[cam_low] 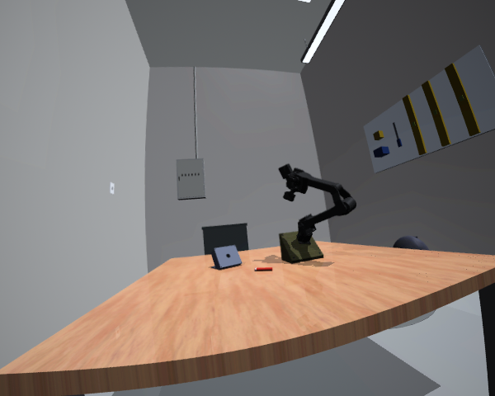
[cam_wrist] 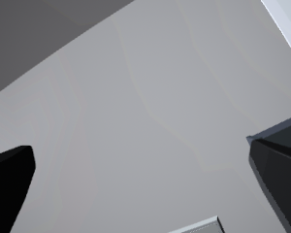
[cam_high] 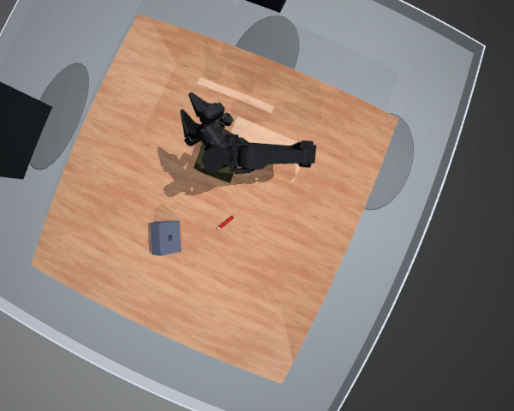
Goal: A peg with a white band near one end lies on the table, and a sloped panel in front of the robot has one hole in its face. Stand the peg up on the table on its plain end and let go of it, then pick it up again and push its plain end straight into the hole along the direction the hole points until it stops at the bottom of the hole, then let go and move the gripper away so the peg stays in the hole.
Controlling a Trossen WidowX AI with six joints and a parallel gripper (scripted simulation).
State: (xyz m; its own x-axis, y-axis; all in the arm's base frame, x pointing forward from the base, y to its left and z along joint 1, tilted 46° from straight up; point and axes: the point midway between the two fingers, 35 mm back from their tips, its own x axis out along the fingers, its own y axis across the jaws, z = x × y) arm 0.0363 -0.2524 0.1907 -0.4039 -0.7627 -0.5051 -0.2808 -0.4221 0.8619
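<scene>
My gripper tip is 300 mm short of the red peg, 220 mm to the right of it and 420 mm above it. The rest, counted from my gripper tip: grey sloped panel: 450 mm ahead, 40 mm to the left, 380 mm below.
</scene>
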